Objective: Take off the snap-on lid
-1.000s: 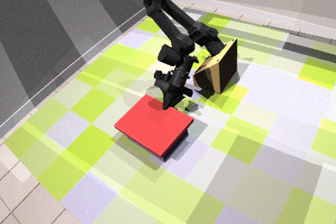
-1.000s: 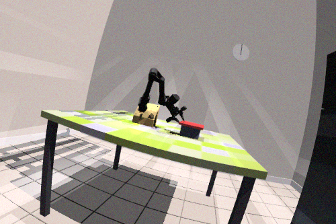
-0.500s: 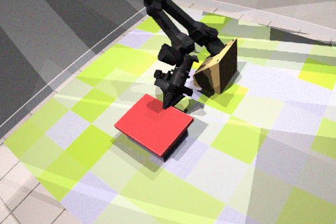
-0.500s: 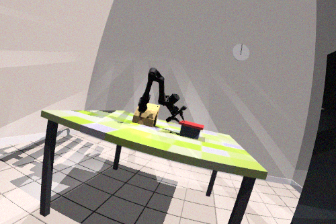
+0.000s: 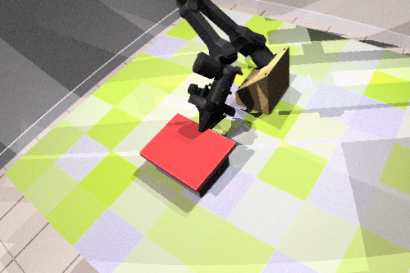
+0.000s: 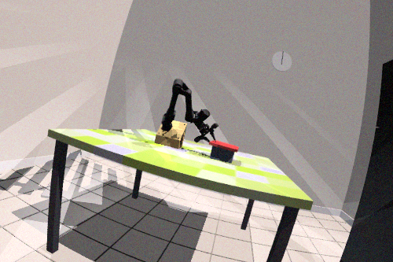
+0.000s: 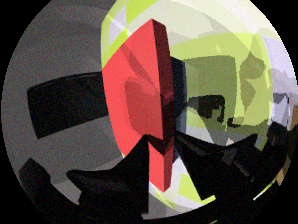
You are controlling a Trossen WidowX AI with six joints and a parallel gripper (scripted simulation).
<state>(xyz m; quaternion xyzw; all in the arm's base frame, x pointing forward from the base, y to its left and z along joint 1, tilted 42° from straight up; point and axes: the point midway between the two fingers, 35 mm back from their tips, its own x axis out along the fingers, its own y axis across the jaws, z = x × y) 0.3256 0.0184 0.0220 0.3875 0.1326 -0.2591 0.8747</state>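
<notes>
My gripper tip is now 80 mm short of the flat red lid. From my gripper tip the other things lie so: box 80 mm ahead, 50 mm below.
</notes>
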